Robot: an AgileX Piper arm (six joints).
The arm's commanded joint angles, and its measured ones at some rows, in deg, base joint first. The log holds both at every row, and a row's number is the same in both.
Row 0, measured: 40.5, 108.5, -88.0, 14.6, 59.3, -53.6
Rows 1 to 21, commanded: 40.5, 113.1, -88.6, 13.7, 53.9, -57.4; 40.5, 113.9, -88.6, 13.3, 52.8, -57.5; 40.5, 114.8, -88.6, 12.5, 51.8, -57.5; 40.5, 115.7, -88.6, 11.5, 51.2, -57.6; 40.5, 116.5, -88.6, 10.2, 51.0, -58.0; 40.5, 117.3, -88.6, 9.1, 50.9, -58.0; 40.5, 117.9, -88.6, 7.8, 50.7, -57.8; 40.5, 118.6, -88.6, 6.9, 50.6, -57.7; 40.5, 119.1, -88.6, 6.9, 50.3, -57.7; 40.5, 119.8, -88.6, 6.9, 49.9, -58.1; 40.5, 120.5, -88.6, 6.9, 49.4, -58.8; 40.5, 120.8, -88.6, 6.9, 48.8, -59.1; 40.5, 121.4, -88.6, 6.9, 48.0, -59.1; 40.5, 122.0, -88.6, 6.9, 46.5, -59.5; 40.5, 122.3, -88.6, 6.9, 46.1, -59.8; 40.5, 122.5, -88.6, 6.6, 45.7, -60.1; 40.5, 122.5, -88.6, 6.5, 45.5, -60.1; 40.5, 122.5, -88.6, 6.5, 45.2, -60.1; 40.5, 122.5, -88.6, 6.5, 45.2, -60.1; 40.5, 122.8, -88.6, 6.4, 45.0, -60.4; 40.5, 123.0, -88.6, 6.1, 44.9, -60.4
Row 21, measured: 40.6, 122.6, -88.3, 6.7, 45.3, -59.7
